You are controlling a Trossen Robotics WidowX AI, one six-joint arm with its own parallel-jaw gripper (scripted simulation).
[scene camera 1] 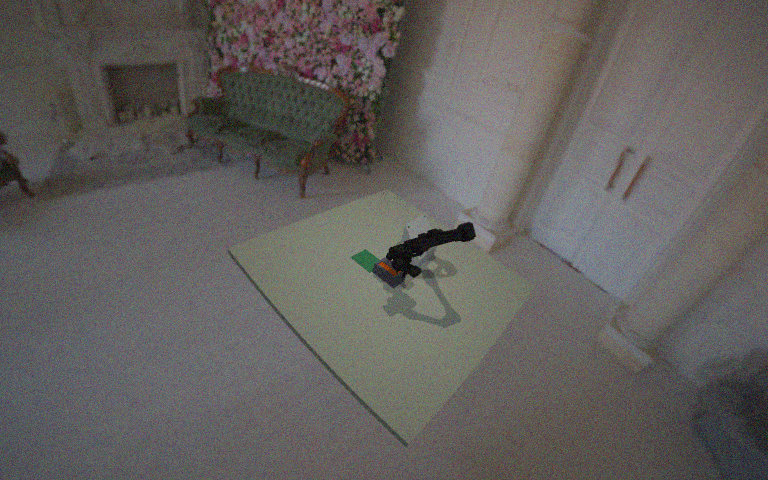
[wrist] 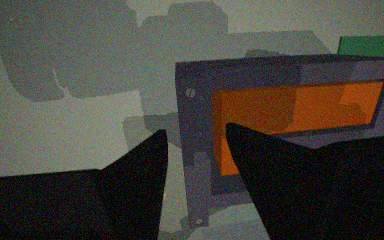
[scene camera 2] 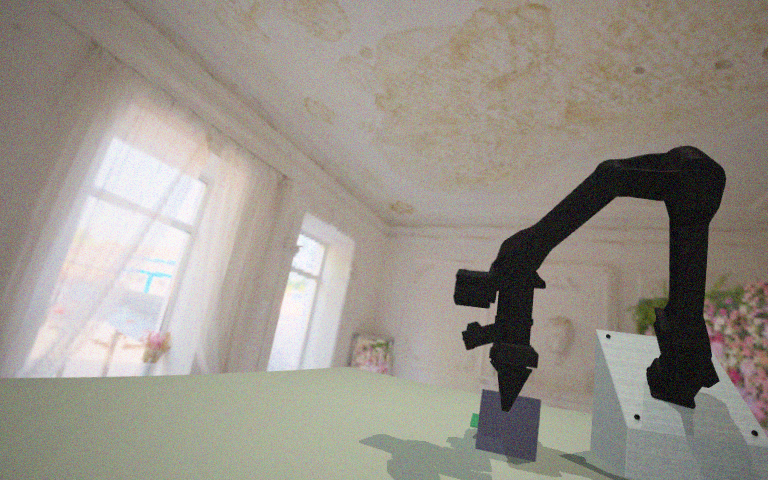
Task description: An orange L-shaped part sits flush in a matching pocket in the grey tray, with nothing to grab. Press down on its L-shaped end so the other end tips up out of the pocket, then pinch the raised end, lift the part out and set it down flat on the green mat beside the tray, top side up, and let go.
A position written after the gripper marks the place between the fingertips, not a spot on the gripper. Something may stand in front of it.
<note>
In view: the gripper point(scene camera 2: 504, 409) and an orange L-shaped part point(wrist: 269, 110).
The gripper also shows in the wrist view point(wrist: 196, 133).
</note>
